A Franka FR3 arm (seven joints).
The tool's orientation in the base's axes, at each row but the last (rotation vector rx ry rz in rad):
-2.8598 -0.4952 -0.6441
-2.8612 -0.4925 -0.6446
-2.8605 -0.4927 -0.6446
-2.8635 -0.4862 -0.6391
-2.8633 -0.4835 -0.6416
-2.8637 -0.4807 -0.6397
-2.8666 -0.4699 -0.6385
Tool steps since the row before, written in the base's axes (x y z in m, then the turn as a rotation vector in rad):
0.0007 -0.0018 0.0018 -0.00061 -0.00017 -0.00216
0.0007 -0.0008 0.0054 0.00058 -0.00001 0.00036
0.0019 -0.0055 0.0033 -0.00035 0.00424 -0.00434
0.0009 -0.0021 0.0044 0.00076 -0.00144 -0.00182
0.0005 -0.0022 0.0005 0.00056 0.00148 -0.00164
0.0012 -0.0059 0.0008 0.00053 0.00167 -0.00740
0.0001 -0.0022 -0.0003 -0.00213 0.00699 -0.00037
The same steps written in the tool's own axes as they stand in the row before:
0.0009 0.0018 -0.0018 -0.00152 0.00014 0.00165
0.0028 0.0005 -0.0047 0.00065 0.00018 -0.00010
0.0015 0.0055 -0.0035 -0.00103 -0.00368 0.00472
0.0021 0.0019 -0.0041 -0.00055 0.00177 0.00159
0.0000 0.0022 -0.0008 0.00016 -0.00104 0.00202
-0.0002 0.0059 -0.0016 -0.00234 -0.00069 0.00720
-0.0006 0.0021 -0.0002 -0.00013 -0.00723 0.00111

